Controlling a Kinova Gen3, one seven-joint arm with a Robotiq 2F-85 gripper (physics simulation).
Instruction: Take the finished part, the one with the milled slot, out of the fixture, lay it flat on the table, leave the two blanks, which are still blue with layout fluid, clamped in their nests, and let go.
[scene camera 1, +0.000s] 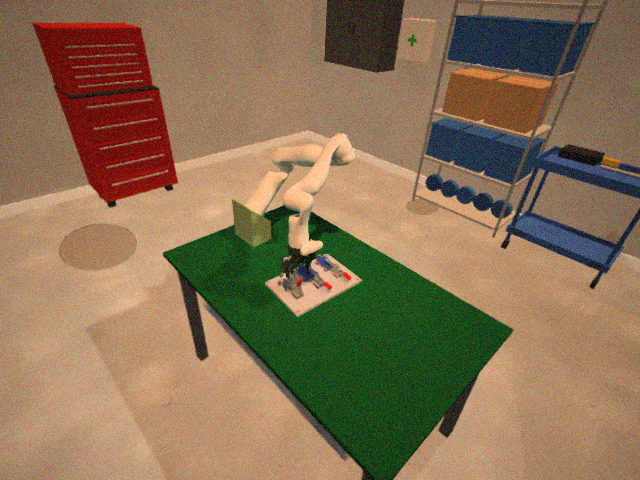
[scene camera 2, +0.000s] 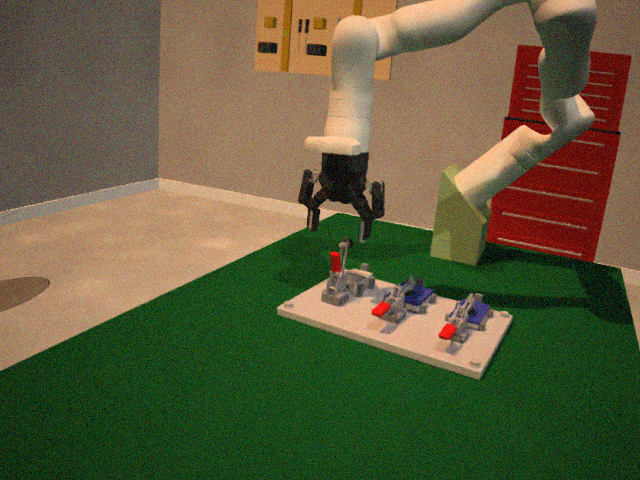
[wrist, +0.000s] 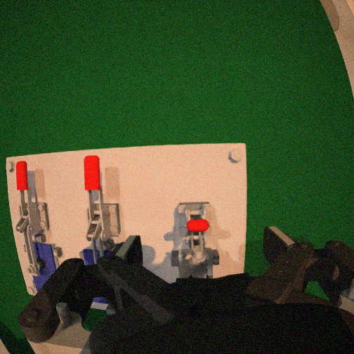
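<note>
The fixture plate carries three nests with toggle clamps. At the left end in scene view 2, one clamp's red handle stands upright with its arm raised. Behind it a pale grey part sits in its nest; its slot cannot be made out. The middle blue blank and the end blue blank lie in their nests, their clamp handles down. My gripper is open and empty, pointing down above the raised clamp and the grey part's nest.
The green table top surrounds the plate. The yellow-green wedge mount of the arm stands on the table behind the plate in scene view 2. The middle clamp's lowered red handle points away from its blank.
</note>
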